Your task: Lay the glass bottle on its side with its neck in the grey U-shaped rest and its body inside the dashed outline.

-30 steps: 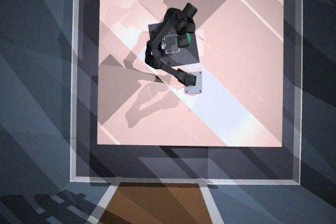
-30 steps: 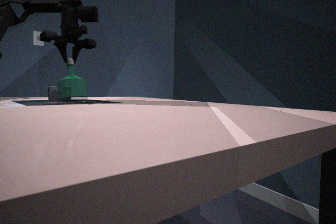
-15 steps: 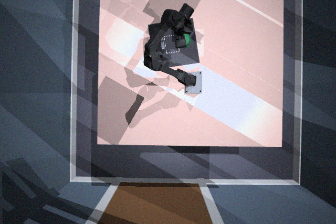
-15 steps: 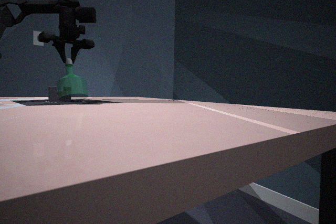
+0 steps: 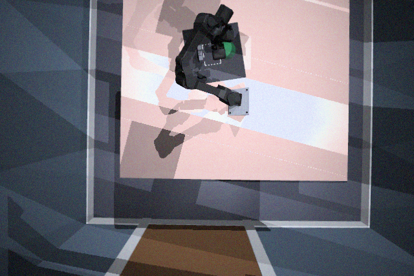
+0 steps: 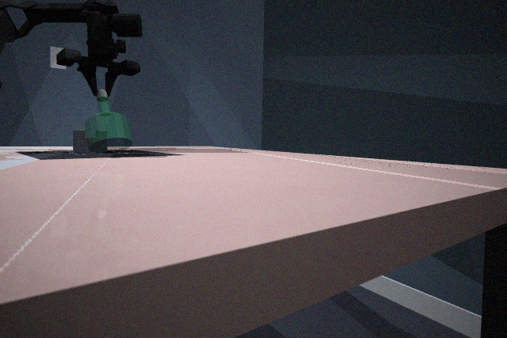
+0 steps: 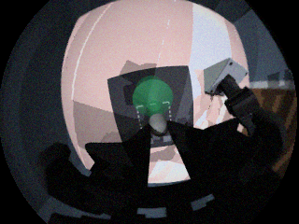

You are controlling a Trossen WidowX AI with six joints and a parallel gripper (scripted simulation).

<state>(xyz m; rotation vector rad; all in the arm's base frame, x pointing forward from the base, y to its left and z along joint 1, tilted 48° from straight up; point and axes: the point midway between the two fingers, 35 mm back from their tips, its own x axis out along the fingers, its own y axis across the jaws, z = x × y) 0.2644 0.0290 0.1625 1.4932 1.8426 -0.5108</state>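
Right now the dark mat is 10 mm to the left of my gripper tip and 150 mm below it. From my gripper tip the other things lie so: green glass bottle 10 mm ahead, 20 mm to the right, 40 mm below.
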